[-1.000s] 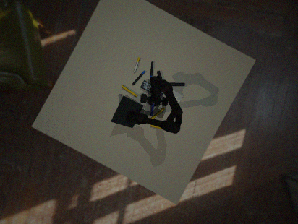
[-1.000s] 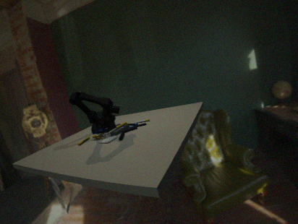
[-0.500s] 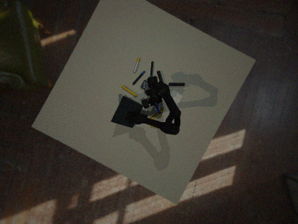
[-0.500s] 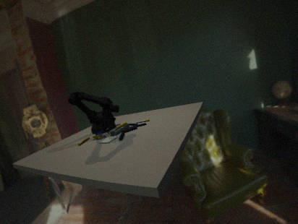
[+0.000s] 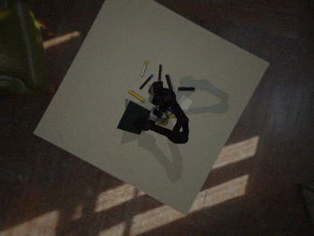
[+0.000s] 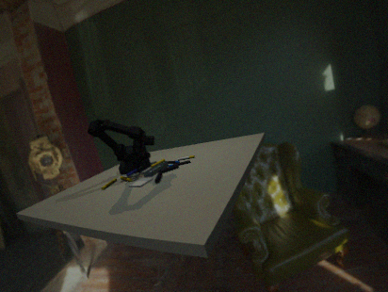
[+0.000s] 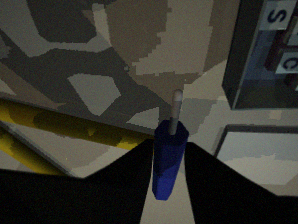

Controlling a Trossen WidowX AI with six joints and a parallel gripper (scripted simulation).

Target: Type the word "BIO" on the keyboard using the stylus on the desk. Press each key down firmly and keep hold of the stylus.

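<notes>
Right now my gripper tip is 100 mm to the left of the white note, 80 mm short of it and 50 mm above it. Also, from my gripper tip: grey stylus tip (30 mm to the left, 10 mm ahead); then blue stylus (right at my gripper tip).
</notes>
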